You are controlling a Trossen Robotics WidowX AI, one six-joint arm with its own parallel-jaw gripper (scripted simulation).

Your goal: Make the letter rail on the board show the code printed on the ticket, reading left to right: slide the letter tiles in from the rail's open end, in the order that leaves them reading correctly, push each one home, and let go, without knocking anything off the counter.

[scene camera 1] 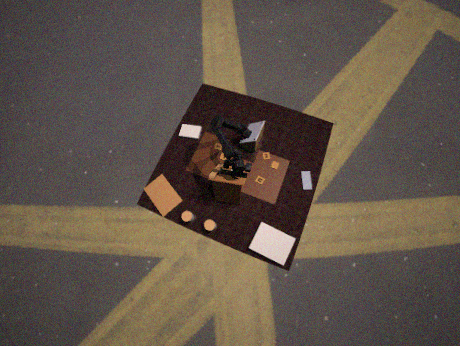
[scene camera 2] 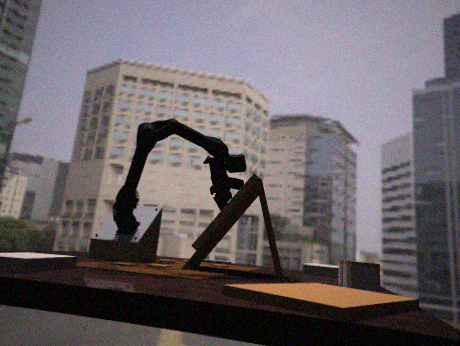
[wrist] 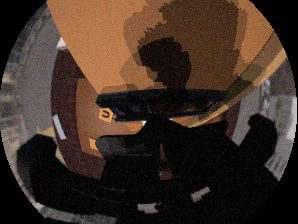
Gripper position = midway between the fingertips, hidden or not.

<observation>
My gripper point(scene camera 2: 225, 216) is shut, with nothing in its grasp. I also see an orange slab point(scene camera 1: 164, 197), a slanted wooden board point(scene camera 1: 226, 186) and a brown mat point(scene camera 1: 268, 191).
My gripper also shows in the wrist view point(wrist: 154, 116). The slanted wooden board also shows in the wrist view point(wrist: 134, 62). The brown mat shows as well in the wrist view point(wrist: 88, 124). The wrist view misses the orange slab, which is hidden by the slanted wooden board.
</observation>
